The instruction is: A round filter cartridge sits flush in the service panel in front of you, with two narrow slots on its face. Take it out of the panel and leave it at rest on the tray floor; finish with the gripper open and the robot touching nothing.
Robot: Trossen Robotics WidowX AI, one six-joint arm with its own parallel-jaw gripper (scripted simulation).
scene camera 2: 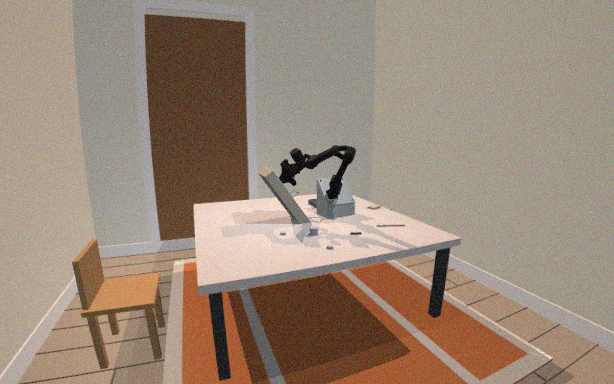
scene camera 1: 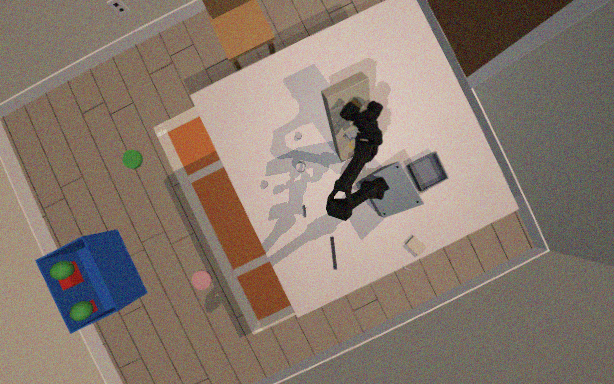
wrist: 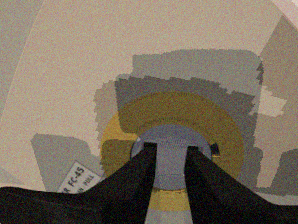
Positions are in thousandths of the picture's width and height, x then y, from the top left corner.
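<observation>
Scene camera 1 does not show the round filter cartridge, hidden by my gripper. Scene camera 2 misses the cartridge, hidden by a service panel. The cartridge is visible in the wrist view (582, 627).
</observation>
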